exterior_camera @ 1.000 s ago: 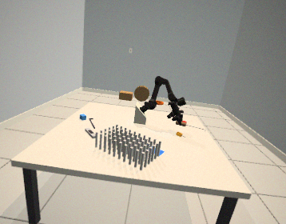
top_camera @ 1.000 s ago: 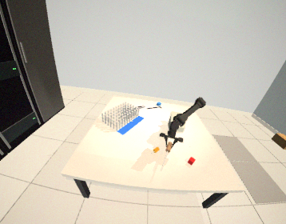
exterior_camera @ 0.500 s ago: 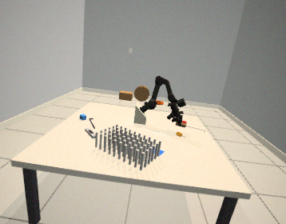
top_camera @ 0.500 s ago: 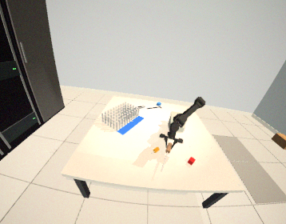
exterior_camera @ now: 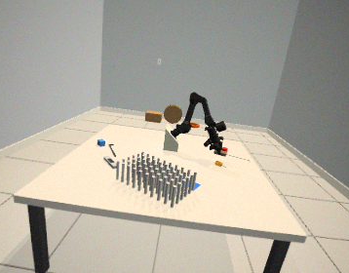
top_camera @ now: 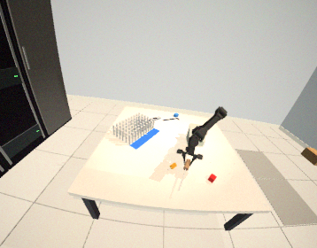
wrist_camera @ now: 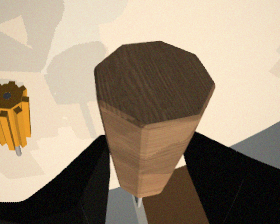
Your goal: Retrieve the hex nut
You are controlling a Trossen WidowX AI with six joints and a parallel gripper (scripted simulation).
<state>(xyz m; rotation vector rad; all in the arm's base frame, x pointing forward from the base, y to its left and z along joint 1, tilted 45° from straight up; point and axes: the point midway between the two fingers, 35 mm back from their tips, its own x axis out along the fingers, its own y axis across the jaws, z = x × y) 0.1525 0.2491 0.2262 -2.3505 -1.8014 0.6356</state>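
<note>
Now: gripper tip 10 cm short of the orange-handled tool, 4 cm above it and 2 cm to the left of it. Round my gripper tip: flat grey tool: 74 cm to the right, 21 cm ahead, 5 cm below; blue taped strip: 37 cm to the right, 30 cm ahead, 6 cm below; red cube: 18 cm behind, 8 cm to the left, 4 cm below.
</note>
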